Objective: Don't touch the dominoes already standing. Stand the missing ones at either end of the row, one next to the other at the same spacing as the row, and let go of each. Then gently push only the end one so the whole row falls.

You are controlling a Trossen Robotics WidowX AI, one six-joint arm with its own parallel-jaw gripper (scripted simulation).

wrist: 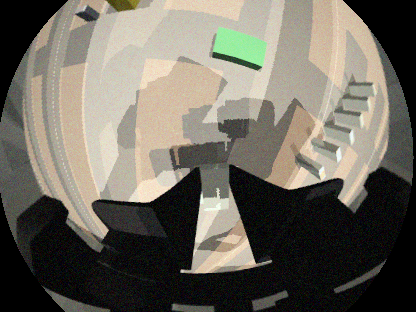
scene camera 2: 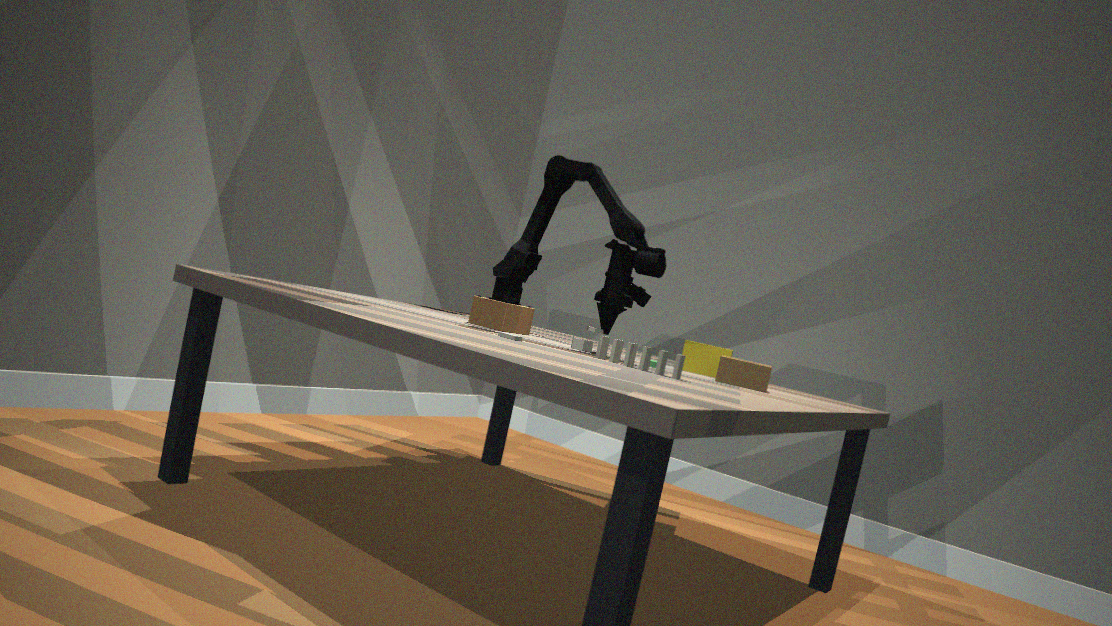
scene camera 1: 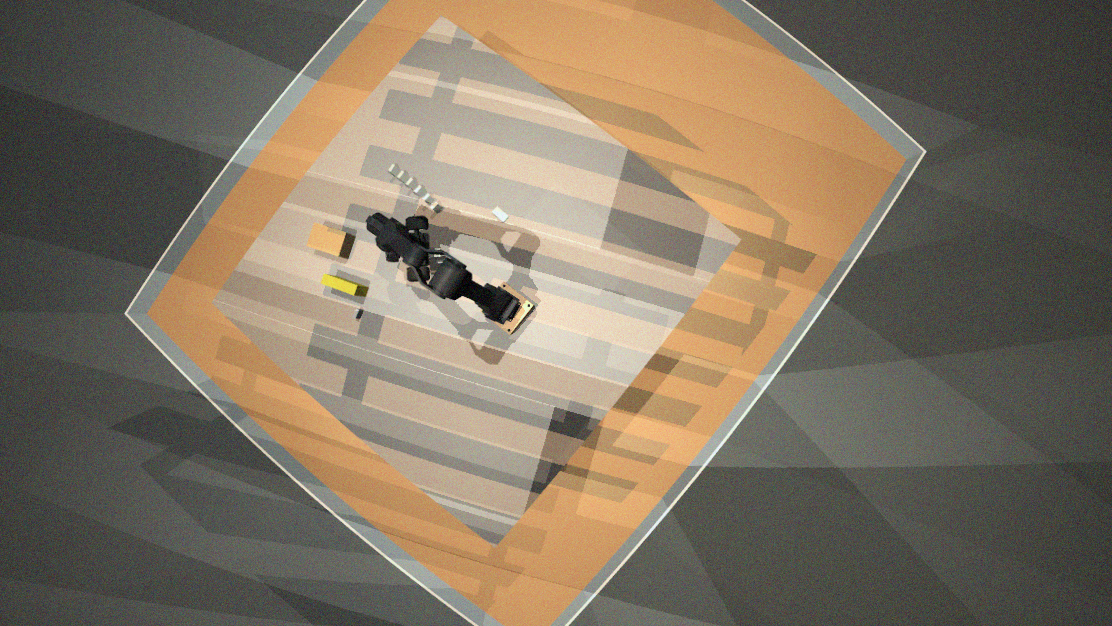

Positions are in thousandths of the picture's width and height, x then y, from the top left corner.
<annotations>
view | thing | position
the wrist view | gripper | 516, 546
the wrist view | pale domino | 516, 572
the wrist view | green block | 576, 155
</annotations>
